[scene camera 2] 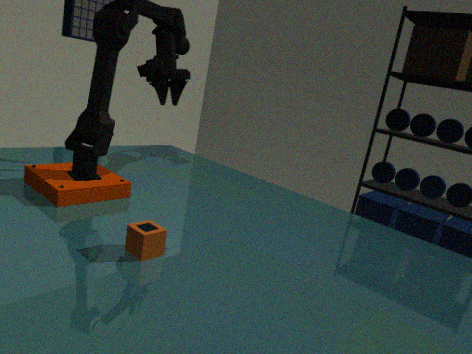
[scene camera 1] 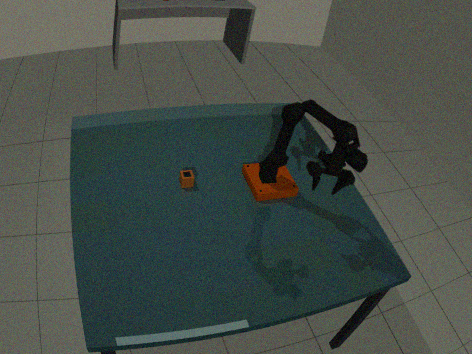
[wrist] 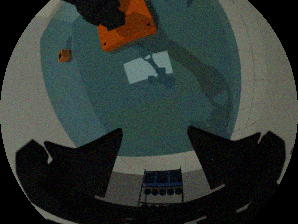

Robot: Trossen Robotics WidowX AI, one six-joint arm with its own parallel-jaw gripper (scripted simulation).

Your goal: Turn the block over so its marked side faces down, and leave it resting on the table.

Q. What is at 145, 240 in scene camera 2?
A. An orange block.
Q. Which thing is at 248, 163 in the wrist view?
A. My gripper.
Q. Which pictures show my gripper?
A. Scene camera 2, scene camera 1 and the wrist view: all of them.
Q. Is my gripper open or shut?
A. Open.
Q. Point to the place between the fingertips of my gripper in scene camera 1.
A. At 322, 192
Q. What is my gripper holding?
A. Nothing.
